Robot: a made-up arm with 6 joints. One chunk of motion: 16 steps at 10 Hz.
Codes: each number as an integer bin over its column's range. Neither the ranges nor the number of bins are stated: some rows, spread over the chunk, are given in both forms.
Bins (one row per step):
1: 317 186 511 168 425 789
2: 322 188 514 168 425 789
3: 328 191 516 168 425 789
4: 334 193 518 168 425 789
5: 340 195 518 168 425 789
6: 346 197 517 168 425 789
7: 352 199 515 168 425 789
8: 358 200 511 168 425 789
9: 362 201 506 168 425 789
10: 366 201 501 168 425 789
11: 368 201 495 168 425 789
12: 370 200 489 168 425 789
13: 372 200 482 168 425 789
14: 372 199 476 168 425 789
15: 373 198 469 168 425 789
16: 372 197 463 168 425 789
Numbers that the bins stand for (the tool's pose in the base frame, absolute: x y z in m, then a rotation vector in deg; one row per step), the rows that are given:
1: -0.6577 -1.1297 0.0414 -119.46 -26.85 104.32
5: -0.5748 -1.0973 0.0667 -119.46 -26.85 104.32
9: -0.4955 -1.0757 0.0234 -119.46 -26.85 104.32
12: -0.4667 -1.0793 -0.0378 -119.46 -26.85 104.32
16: -0.4595 -1.0901 -0.1315 -119.46 -26.85 104.32
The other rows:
2: -0.6396 -1.1225 0.0523 -119.46 -26.85 104.32
3: -0.6180 -1.1117 0.0595 -119.46 -26.85 104.32
4: -0.5964 -1.1045 0.0667 -119.46 -26.85 104.32
6: -0.5532 -1.0901 0.0631 -119.46 -26.85 104.32
7: -0.5315 -1.0829 0.0559 -119.46 -26.85 104.32
8: -0.5099 -1.0793 0.0414 -119.46 -26.85 104.32
10: -0.4811 -1.0757 0.0054 -119.46 -26.85 104.32
11: -0.4739 -1.0757 -0.0162 -119.46 -26.85 104.32
13: -0.4595 -1.0793 -0.0631 -119.46 -26.85 104.32
14: -0.4595 -1.0829 -0.0847 -119.46 -26.85 104.32
15: -0.4559 -1.0865 -0.1099 -119.46 -26.85 104.32

